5 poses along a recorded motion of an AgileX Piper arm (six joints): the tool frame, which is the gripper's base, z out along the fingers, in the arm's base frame.
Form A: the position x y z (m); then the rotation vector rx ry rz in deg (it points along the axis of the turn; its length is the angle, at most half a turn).
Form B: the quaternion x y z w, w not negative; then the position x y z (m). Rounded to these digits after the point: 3 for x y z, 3 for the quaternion.
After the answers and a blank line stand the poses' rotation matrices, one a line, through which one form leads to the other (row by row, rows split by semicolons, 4 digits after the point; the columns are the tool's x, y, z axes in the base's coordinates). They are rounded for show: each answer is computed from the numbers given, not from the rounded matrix.
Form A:
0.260 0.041 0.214 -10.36 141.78 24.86
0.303 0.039 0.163 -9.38 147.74 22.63
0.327 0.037 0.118 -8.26 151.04 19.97
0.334 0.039 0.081 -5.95 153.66 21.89
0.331 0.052 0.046 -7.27 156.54 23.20
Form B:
-0.068 0.935 0.164 0.306 0.260 0.041 0.214
-0.060 0.952 0.146 0.261 0.303 0.039 0.163
-0.053 0.962 0.127 0.237 0.327 0.037 0.118
-0.037 0.966 0.138 0.214 0.334 0.039 0.081
-0.045 0.971 0.144 0.187 0.331 0.052 0.046

-0.8029 -0.2283 0.5507; -0.0273 0.9369 0.3486; -0.5955 0.2648 -0.7585
-0.8566 -0.1913 0.4792; -0.0391 0.9501 0.3094; -0.5145 0.2463 -0.8213
-0.8821 -0.1614 0.4425; -0.0409 0.9621 0.2695; -0.4693 0.2196 -0.8553
-0.9059 -0.1312 0.4027; -0.0135 0.9593 0.2821; -0.4233 0.2501 -0.8708
-0.9258 -0.1414 0.3505; -0.0336 0.9545 0.2962; -0.3765 0.2624 -0.8885

